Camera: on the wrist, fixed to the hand. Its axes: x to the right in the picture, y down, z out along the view.
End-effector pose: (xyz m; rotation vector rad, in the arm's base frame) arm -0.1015 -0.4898 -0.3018 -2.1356 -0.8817 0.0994
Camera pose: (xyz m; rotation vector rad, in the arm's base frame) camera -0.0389 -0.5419 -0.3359 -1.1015 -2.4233 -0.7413
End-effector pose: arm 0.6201 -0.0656 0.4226 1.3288 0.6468 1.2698
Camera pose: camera 0.5678 -0.0654 0.4937 0.3216 1.0470 -0.0220
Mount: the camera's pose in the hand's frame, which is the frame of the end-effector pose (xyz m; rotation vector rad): 0.0075 0.0816 -0.0329 -0.2778 -0.0962 -1.5722
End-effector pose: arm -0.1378 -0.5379 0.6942 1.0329 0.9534 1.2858
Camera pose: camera -0.1915 -0.5279 0.7636 -0.0588 1.0524 0.0135
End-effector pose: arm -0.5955 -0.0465 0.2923 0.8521 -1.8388 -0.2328
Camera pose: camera -0.6046 0.0154 0.3547 1.9045 -0.7797 -1.4486
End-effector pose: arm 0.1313 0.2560 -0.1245 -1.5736 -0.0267 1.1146
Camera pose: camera 0.1139 0.2068 -0.1957 -1.1589 -1.2829 -0.0987
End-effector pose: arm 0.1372 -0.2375 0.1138 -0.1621 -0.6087 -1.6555
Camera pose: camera 0.2213 -0.2644 0.1133 -0.0838 0.5132 2.9164
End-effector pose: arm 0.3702 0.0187 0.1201 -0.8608 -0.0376 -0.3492
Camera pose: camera 0.3995 0.0408 0.0398 -0.9761 -0.7975 -1.8081
